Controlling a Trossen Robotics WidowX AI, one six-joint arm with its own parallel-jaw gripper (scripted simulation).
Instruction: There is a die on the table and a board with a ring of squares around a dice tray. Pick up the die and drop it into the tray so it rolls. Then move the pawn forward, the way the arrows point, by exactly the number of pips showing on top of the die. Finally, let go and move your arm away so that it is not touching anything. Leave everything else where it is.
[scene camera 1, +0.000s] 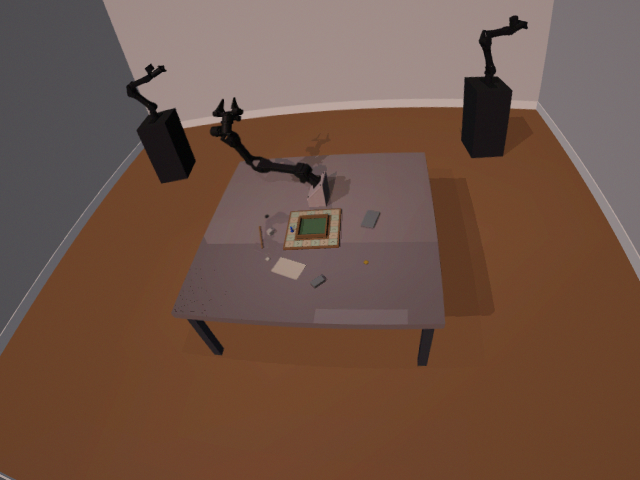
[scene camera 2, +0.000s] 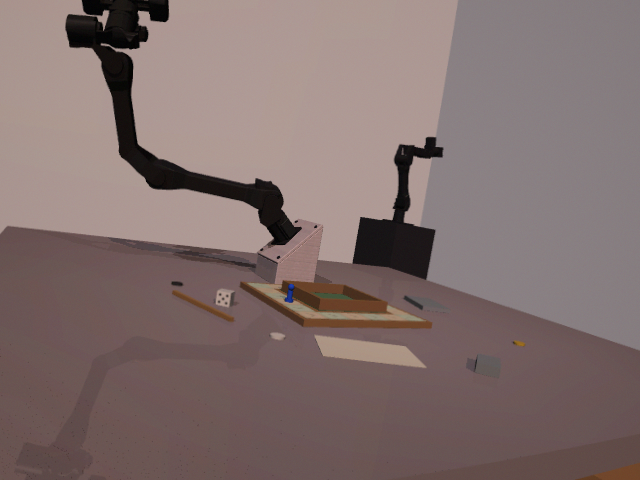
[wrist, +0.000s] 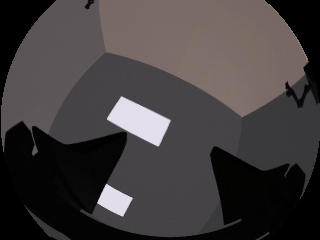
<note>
My gripper (wrist: 171, 145) is open, holding nothing. Also in view: a pale card (scene camera 2: 344, 348).
The wrist view misses the pale card: it is out of frame.
</note>
